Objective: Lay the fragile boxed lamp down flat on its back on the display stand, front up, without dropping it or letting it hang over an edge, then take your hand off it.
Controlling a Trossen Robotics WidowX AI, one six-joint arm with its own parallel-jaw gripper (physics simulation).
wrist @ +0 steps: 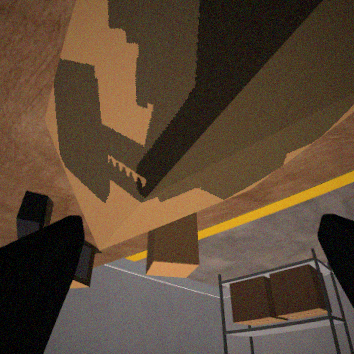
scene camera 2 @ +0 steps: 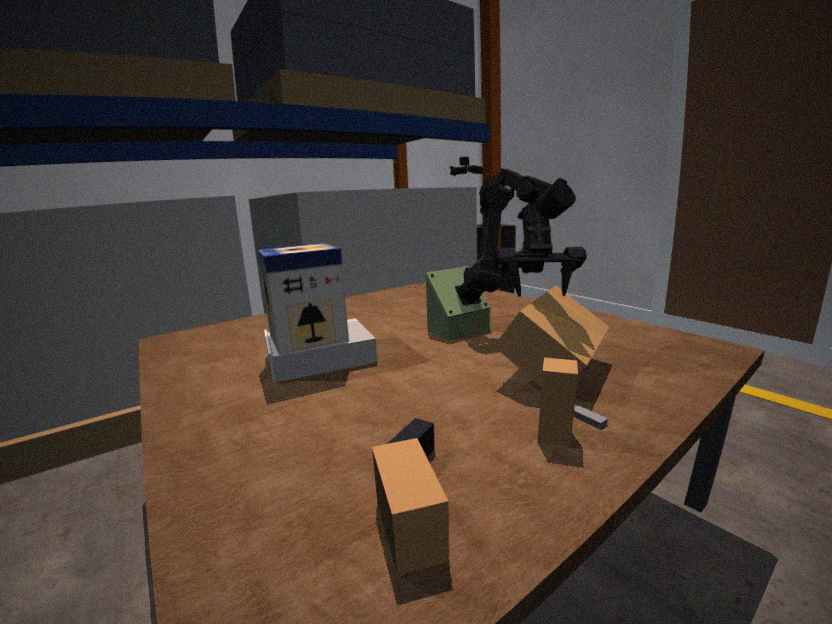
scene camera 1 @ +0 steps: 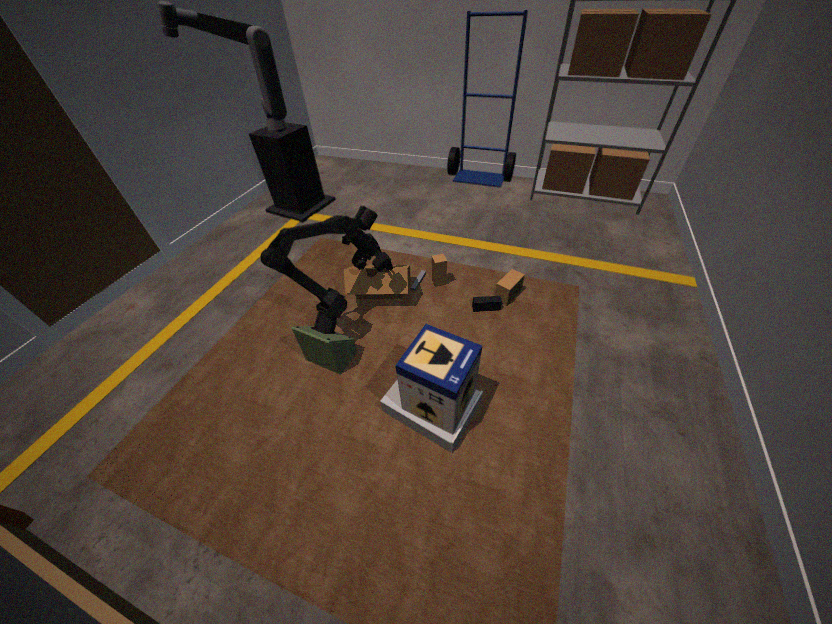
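Observation:
The boxed lamp, a pale box with a blue top band and lamp pictures, stands upright on the white display stand. My gripper is open, its fingers wide apart and empty. It is well away from the lamp box, low over a large brown carton, which is tilted in the scene camera 2 view. Whether a finger touches the carton is unclear. The lamp box does not show in the wrist view.
A tall brown block and a grey strip are near the carton. A black block lies beside another brown box. A green wedge is at the arm's base.

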